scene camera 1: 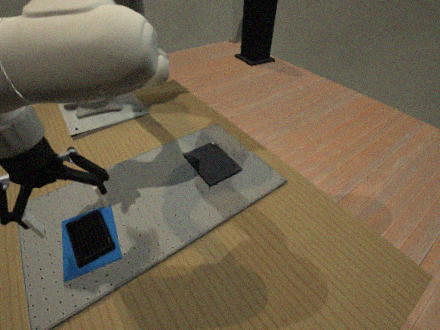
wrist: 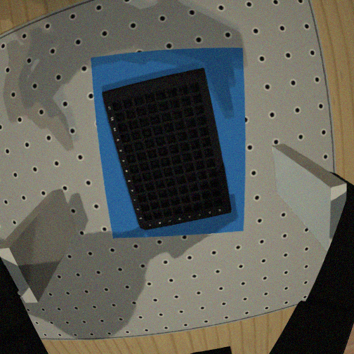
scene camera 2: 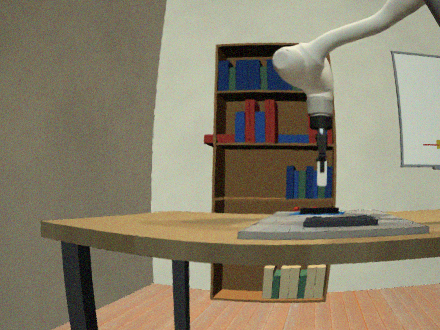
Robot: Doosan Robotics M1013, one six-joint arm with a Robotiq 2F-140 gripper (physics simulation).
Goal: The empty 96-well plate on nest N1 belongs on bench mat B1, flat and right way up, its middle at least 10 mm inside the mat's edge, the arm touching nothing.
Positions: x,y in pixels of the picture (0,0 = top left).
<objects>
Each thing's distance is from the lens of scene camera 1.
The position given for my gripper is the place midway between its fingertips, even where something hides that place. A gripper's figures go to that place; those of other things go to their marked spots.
my gripper [scene camera 1: 75,217]: 60 cm
black 96-well plate [scene camera 1: 90,239]: 65 cm
blue bench mat B1 [scene camera 1: 70,268]: 65 cm
</objects>
